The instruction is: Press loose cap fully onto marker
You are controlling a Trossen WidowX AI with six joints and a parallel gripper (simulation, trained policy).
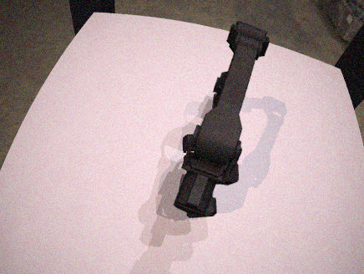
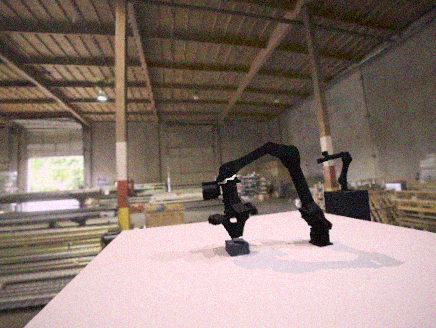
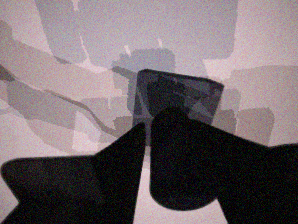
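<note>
Now: gripper tip 3 cm below the dark cap. The rest, counted from my gripper tip: grey holder block 3 cm below.
</note>
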